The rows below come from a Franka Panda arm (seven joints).
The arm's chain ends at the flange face. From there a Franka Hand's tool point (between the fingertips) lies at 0.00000 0.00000 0.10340 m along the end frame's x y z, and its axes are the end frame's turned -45 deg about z.
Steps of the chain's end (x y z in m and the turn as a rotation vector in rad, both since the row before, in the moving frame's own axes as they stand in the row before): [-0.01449, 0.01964, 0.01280, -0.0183, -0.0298, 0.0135]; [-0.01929, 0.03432, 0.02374, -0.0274, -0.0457, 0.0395]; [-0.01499, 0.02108, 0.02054, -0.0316, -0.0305, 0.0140]
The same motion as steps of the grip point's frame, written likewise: [-0.02764, 0.00278, 0.01274, 0.0081, -0.0340, 0.0135]; [-0.04322, 0.00919, 0.02359, 0.0129, -0.0517, 0.0395]; [-0.03004, 0.00435, 0.02044, -0.0008, -0.0439, 0.0140]
